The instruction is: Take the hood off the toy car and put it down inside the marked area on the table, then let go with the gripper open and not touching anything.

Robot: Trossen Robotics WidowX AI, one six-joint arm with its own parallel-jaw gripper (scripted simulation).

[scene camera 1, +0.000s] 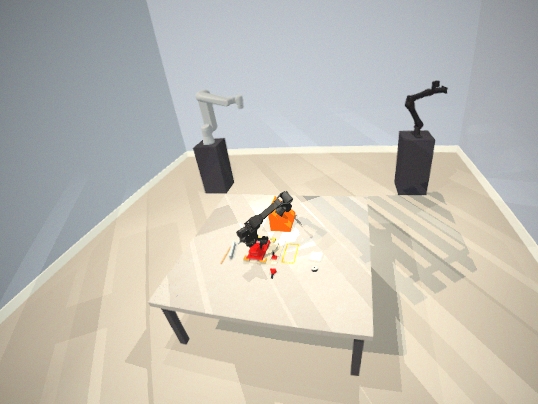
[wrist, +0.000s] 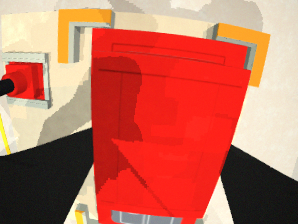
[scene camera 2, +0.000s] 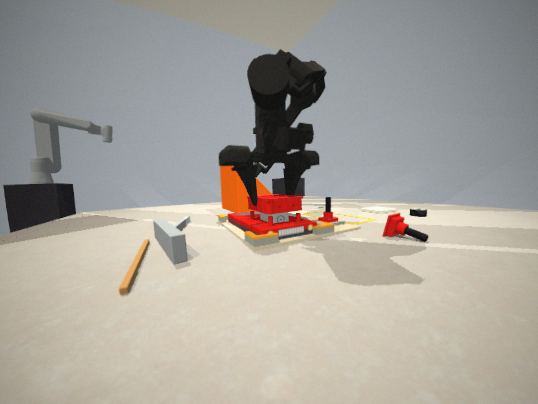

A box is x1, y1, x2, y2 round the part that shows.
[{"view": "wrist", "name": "gripper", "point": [160, 141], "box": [0, 128, 297, 223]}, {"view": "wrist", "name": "red hood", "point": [162, 125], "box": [92, 51, 250, 217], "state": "held by the gripper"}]
